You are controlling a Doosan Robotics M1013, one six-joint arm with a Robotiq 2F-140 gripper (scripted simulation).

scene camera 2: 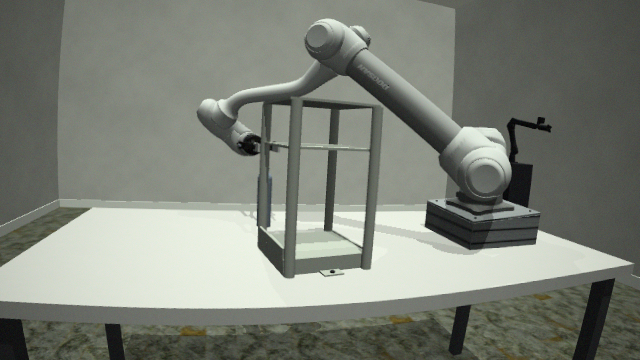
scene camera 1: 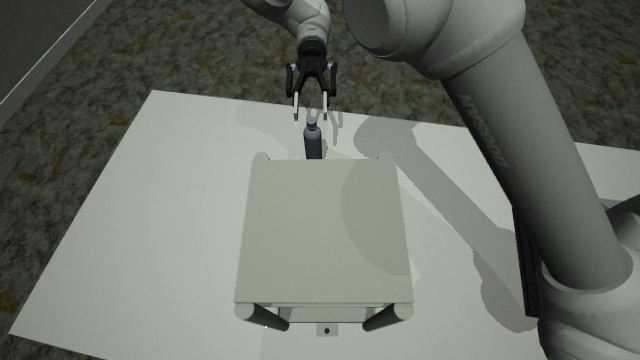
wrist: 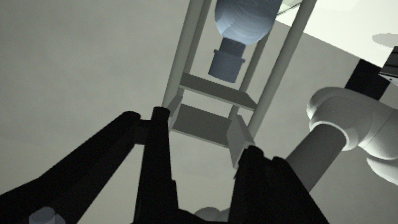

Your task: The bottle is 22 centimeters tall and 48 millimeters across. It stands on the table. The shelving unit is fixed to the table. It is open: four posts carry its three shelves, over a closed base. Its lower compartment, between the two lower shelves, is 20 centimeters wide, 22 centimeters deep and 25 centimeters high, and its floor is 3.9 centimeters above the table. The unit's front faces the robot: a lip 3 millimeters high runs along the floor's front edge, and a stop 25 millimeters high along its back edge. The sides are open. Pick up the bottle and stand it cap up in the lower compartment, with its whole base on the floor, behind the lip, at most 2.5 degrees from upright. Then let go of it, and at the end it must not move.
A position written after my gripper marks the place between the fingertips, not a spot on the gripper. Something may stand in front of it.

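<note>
My gripper [scene camera 1: 310, 116] is visible. The wrist view also shows my gripper [wrist: 205, 115].
</note>
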